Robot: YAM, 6 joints.
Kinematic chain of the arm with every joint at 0, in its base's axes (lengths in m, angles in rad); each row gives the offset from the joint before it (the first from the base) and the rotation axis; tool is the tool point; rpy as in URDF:
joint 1: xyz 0 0 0.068 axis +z
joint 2: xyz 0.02 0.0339 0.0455 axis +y
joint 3: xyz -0.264 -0.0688 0 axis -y
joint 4: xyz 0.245 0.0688 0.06 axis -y
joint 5: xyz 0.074 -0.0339 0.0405 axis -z
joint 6: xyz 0.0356 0 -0.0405 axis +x
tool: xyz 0 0 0 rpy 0 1.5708 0
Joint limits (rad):
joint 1: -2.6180..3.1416
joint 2: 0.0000..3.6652
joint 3: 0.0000..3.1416
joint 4: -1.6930..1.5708
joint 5: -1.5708..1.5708
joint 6: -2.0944..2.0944
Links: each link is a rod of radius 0.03 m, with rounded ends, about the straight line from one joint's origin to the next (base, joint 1, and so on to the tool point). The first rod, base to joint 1, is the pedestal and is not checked.
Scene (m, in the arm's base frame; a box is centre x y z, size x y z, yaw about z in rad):
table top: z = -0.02
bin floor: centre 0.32 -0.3 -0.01 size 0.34 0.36 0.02 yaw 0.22
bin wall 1: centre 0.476 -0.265 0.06 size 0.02 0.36 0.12 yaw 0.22
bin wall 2: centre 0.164 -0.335 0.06 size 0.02 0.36 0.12 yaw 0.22
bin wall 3: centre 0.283 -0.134 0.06 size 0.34 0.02 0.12 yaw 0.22
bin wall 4: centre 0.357 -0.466 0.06 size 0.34 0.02 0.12 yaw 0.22
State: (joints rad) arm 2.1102 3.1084 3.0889 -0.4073 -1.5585 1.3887
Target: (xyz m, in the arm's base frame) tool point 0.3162 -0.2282 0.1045
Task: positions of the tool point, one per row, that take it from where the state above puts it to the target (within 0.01 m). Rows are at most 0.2 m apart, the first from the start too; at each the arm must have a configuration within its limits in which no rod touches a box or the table.
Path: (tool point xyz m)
1: -0.1852 0.5650 0.1544
2: -0.0204 0.5857 0.1623
3: 0.1399 0.5562 0.1702
4: 0.2803 0.4813 0.1779
5: 0.3879 0.3711 0.1852
6: 0.4543 0.2386 0.1922
7: 0.4761 0.0989 0.1985
8: 0.4553 -0.0333 0.2042
9: 0.3986 -0.1454 0.2090
10: 0.3162 -0.2282 0.2128
11: 0.3162 -0.2282 0.1045

